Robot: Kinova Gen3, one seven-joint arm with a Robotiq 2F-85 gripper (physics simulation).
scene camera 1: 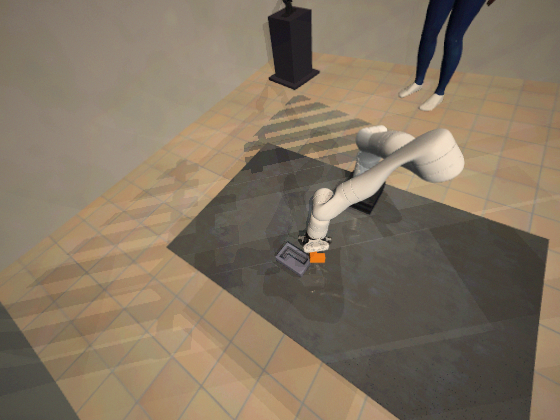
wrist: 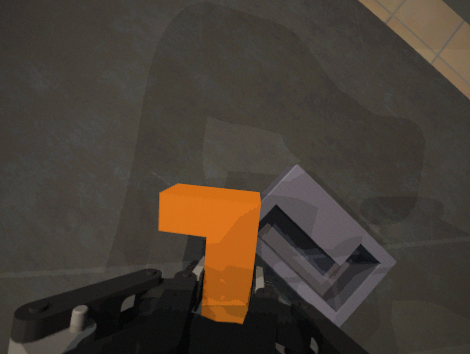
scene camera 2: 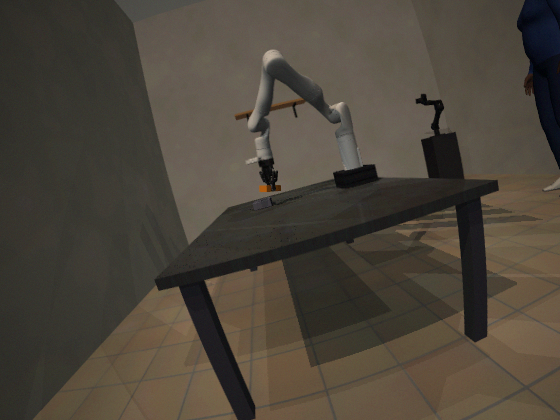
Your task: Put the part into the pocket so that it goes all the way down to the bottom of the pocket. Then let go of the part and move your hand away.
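Where they show: gripper, fingertip midpoint: [wrist: 230, 273] [scene camera 2: 271, 190]; arm's base at its link origin: [scene camera 2: 353, 168].
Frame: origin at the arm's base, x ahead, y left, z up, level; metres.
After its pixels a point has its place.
The orange L-shaped part [scene camera 1: 317, 258] @[x 0.449, y 0.099, z 0.029 m] [scene camera 2: 263, 188] @[x 0.446, y 0.108, z 0.017 m] [wrist: 229, 225] @[x 0.446, y 0.080, z 0.029 m] is held above the table. My gripper [scene camera 2: 271, 186] @[x 0.420, y 0.045, z -0.007 m] [wrist: 230, 273] @[x 0.420, y 0.045, z -0.007 m] is shut on the long leg of the part, with its short leg pointing left in the wrist view. The grey block [scene camera 1: 285, 265] @[x 0.537, y -0.008, z -0.059 m] [scene camera 2: 262, 203] @[x 0.479, y 0.068, z -0.054 m] [wrist: 315, 200] @[x 0.517, y 0.035, z -0.043 m] with the L-shaped pocket lies on the table, lower than the part. In the wrist view the block is to the right of the part, turned diagonally relative to it, and its left corner is partly hidden behind the part. The pocket shows empty where it is visible.
The dark table [scene camera 1: 425, 280] @[x 0.200, y 0.445, z -0.079 m] [scene camera 2: 320, 220] @[x 0.216, y 0.648, z -0.079 m] carries the arm's black base [scene camera 2: 355, 176] @[x 0.014, y 0.098, z -0.034 m] behind the gripper. The table's edge and the tiled floor [wrist: 425, 30] show at the upper right of the wrist view. A dark pedestal [scene camera 1: 292, 47] [scene camera 2: 443, 155] and a standing person [scene camera 1: 445, 40] are beyond the table.
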